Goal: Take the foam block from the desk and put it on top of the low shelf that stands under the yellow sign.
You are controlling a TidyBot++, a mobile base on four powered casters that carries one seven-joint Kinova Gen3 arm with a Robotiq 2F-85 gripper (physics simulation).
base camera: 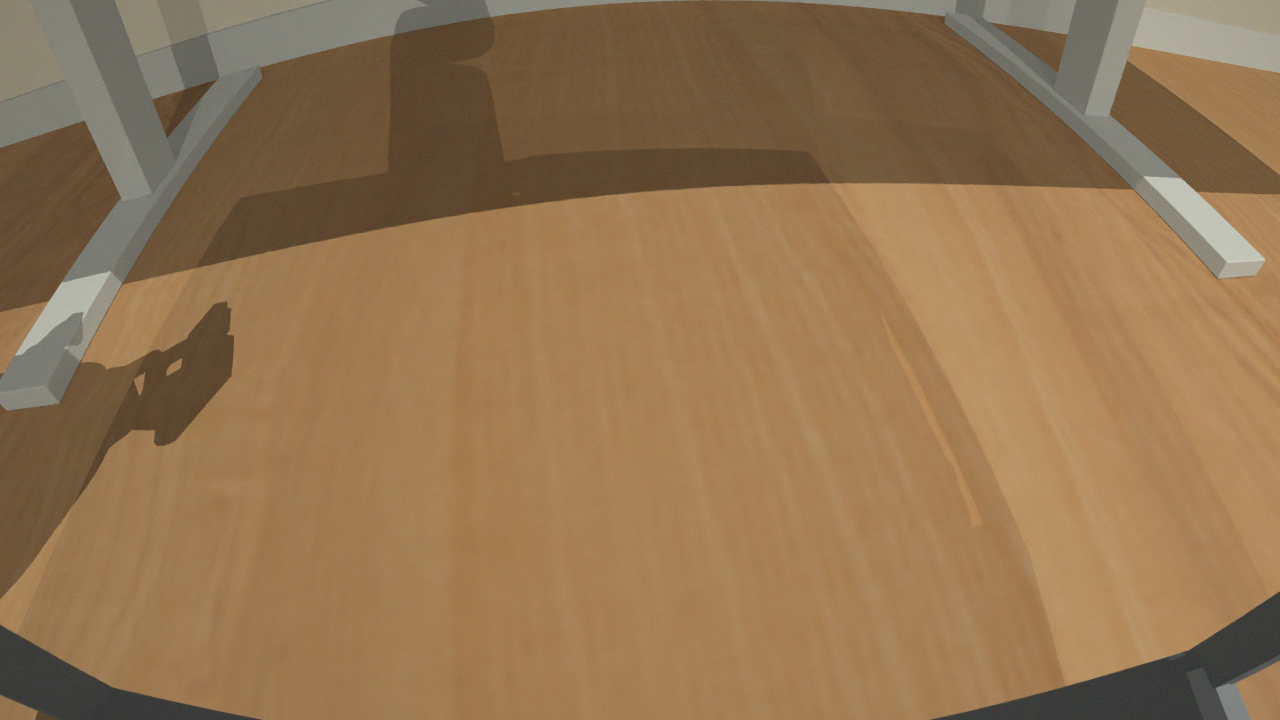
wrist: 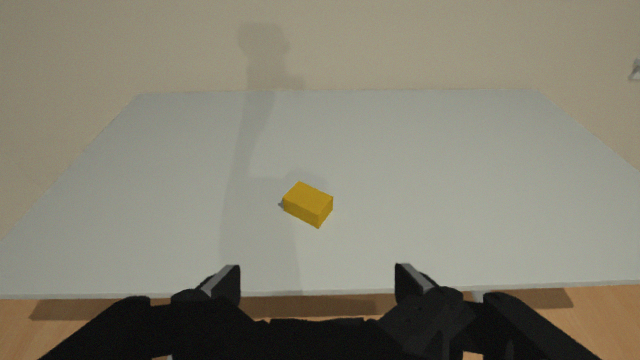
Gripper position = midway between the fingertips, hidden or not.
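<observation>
Yellow foam block: visible in the wrist view (311, 205), out of frame in the base camera view. My gripper: visible in the wrist view (317, 281), out of frame in the base camera view.
</observation>
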